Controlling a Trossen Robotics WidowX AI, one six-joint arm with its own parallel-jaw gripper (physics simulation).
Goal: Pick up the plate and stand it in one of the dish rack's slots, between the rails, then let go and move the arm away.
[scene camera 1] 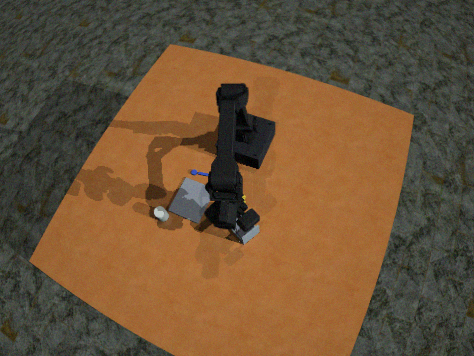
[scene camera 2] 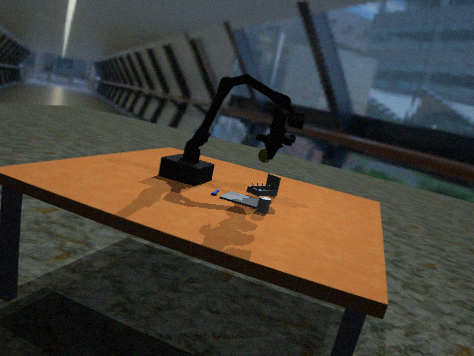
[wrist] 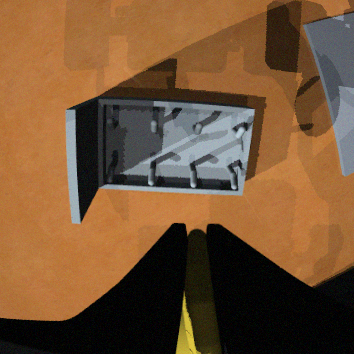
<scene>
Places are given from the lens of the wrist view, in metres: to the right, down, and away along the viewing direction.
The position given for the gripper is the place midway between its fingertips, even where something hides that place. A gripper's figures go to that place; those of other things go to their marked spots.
gripper (wrist: 194, 235): 0.01, 0.02, 0.10
grey dish rack (wrist: 117, 142): -0.05, -0.03, 0.23
grey mat (wrist: 323, 35): 0.13, -0.12, 0.21
The marked spots on the grey mat and the grey dish rack are 0.20 m apart.
</scene>
